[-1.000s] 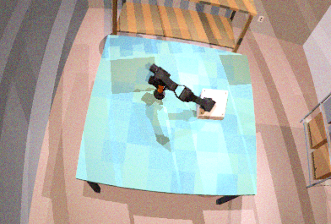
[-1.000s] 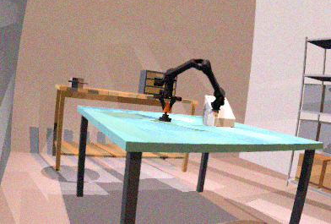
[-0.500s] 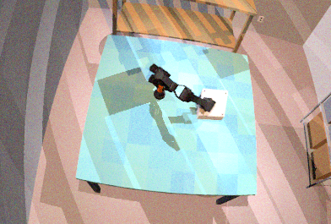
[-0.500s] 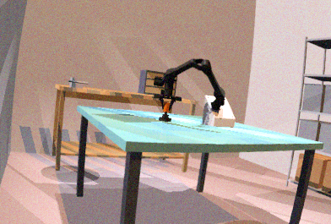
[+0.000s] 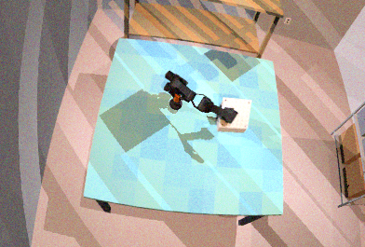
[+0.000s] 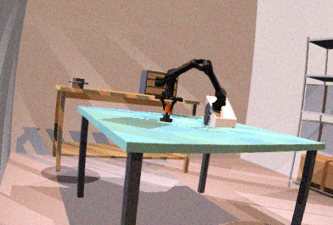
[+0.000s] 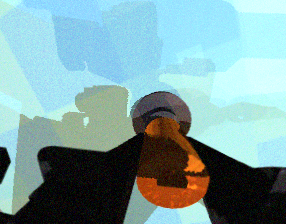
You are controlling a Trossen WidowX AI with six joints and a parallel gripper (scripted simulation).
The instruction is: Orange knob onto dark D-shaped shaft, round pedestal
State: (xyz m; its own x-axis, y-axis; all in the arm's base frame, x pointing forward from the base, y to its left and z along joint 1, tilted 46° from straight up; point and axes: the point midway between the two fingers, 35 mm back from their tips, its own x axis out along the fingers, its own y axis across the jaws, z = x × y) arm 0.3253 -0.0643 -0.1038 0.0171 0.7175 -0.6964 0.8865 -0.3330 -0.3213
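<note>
Now: the orange knob 20 mm above my gripper tip. Round my gripper tip: round dark pedestal 40 mm below.
</note>
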